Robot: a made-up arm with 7 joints. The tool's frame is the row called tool. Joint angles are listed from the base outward.
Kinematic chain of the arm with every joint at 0, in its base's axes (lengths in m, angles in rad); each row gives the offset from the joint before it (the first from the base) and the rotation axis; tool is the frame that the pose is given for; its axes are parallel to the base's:
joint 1: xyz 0 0.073 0 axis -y
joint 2: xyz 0 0.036 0 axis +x
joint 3: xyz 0 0 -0.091 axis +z
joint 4: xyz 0 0 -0.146 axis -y
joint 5: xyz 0 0 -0.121 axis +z
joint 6: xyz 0 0 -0.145 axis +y
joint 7: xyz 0 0 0 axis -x
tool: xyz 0 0 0
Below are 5 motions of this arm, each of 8 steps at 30 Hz.
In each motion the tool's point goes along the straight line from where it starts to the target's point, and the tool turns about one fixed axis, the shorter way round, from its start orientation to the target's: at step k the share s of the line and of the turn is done. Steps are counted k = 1, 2, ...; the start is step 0. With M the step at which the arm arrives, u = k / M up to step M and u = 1 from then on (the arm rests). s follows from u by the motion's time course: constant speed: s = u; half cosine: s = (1 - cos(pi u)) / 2; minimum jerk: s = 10 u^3 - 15 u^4 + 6 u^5.
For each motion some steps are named. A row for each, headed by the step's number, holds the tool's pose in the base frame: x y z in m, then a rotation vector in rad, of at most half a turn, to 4 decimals.
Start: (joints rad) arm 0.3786 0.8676 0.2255 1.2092 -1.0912 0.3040 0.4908
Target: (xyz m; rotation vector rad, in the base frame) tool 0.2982 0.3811 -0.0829 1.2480 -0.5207 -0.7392
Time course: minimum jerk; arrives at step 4
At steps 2, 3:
2: 0.2935 0.3893 -0.0764 1.3080 -0.4958 -0.7312
3: 0.2972 0.3828 -0.0816 1.2604 -0.5156 -0.7376

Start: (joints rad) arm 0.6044 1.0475 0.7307 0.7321 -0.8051 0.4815 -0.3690
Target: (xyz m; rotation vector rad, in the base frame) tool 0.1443 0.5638 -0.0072 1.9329 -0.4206 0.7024
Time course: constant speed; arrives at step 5
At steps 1, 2, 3, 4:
1: 0.1681 0.5487 -0.0166 1.8678 -0.4716 0.6319
2: 0.1621 0.5525 -0.0143 1.8842 -0.4591 0.6494
3: 0.1562 0.5563 -0.0119 1.9006 -0.4464 0.6671
4: 0.1502 0.5600 -0.0096 1.9168 -0.4336 0.6847

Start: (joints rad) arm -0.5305 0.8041 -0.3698 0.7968 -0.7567 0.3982 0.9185
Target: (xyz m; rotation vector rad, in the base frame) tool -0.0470 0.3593 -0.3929 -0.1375 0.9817 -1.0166
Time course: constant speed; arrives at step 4
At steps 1, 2, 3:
1: -0.0271 0.3643 -0.3874 -0.0434 0.9421 -1.0480
2: -0.0338 0.3626 -0.3892 -0.0747 0.9555 -1.0377
3: -0.0404 0.3610 -0.3911 -0.1061 0.9687 -1.0273

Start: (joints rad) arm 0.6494 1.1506 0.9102 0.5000 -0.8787 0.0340 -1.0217
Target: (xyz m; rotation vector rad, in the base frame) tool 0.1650 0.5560 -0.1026 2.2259 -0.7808 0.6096
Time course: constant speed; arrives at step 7
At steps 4, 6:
4: 0.1469 0.5661 -0.0725 2.3358 -0.7134 0.7157
6: 0.1590 0.5594 -0.0926 2.2630 -0.7591 0.6447

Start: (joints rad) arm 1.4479 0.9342 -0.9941 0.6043 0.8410 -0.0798 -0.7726
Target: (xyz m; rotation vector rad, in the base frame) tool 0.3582 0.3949 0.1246 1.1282 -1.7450 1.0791
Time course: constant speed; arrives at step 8
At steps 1, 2, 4, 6, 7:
1: 0.3774 0.3996 0.0471 1.1522 -1.7058 0.7947
2: 0.3747 0.3989 0.0582 1.1497 -1.7125 0.8350
4: 0.3692 0.3976 0.0803 1.1437 -1.7248 0.9160
6: 0.3637 0.3962 0.1025 1.1366 -1.7356 0.9973
7: 0.3609 0.3956 0.1135 1.1325 -1.7405 1.0382

